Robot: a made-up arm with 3 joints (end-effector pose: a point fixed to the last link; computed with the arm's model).
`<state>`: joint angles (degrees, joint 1 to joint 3).
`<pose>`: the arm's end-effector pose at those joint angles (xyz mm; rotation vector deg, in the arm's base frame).
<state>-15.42 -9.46 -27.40</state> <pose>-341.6 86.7 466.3 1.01 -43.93 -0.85</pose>
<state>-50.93 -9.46 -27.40</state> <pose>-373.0 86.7 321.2 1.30 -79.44 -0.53</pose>
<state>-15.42 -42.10 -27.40</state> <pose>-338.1 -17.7 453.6 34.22 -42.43 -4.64</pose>
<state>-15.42 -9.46 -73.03</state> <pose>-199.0 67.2 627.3 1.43 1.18 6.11</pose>
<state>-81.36 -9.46 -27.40</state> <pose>-327.6 86.7 201.8 1.50 -109.87 -0.19</pose>
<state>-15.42 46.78 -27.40</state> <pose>-313.2 227.3 363.4 -56.18 -40.77 5.77</pose>
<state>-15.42 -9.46 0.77</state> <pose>-352.2 107.7 332.8 0.68 -71.73 -5.48</pose>
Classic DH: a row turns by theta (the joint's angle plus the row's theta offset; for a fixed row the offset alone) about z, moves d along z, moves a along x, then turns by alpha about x. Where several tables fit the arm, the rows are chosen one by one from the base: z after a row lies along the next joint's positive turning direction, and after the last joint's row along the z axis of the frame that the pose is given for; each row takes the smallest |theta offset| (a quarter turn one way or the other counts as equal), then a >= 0, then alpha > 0; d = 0 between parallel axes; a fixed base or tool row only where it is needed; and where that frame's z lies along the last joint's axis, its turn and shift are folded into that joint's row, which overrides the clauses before.
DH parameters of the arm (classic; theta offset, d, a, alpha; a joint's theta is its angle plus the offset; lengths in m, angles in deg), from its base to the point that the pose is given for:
base (fixed): 0 0.3448 -0.1307 -90
joint 1: 90 0.0571 0.0117 -90
joint 2: 0 -0.0604 -0.0227 -90
joint 3: -33.8 -0.0262 0.1282 97.7
tool (fixed): -176.6 0.2494 0 0

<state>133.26 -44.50 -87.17</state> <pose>-5.9 -111.1 120.7 42.17 152.69 -37.59</pose>
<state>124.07 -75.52 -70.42</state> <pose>-30.0 -212.4 280.5 53.51 114.67 -66.52</pose>
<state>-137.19 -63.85 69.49</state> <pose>-43.5 285.9 342.5 -74.49 89.75 0.75</pose>
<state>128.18 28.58 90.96</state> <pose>-359.0 -12.3 481.0 13.09 -20.20 21.33</pose>
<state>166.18 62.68 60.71</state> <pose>-69.4 -96.3 522.6 44.88 39.80 45.65</pose>
